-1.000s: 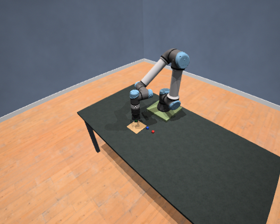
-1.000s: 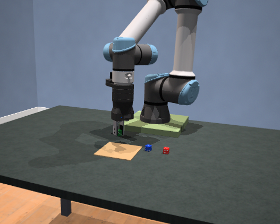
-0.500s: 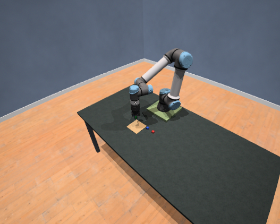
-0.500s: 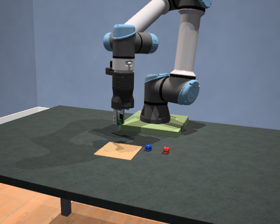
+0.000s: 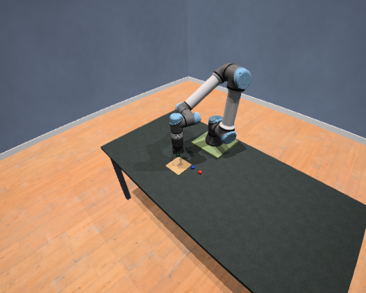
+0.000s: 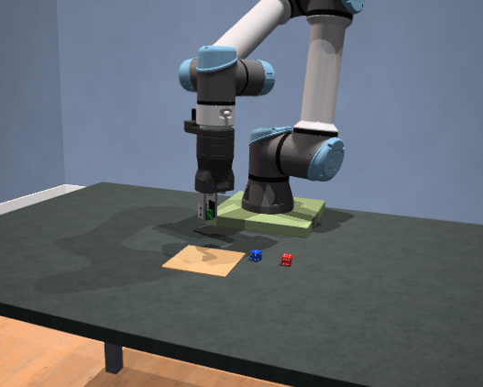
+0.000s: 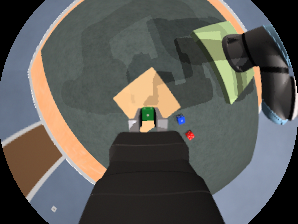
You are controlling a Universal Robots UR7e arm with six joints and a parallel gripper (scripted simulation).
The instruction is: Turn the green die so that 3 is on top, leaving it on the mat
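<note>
The green die is 10 mm below my hand. Also, from my hand: red die: 160 mm to the left, 110 mm below, 60 mm behind; tan mat: 120 mm below; blue die: 110 mm below, 90 mm to the left, 60 mm behind.
</note>
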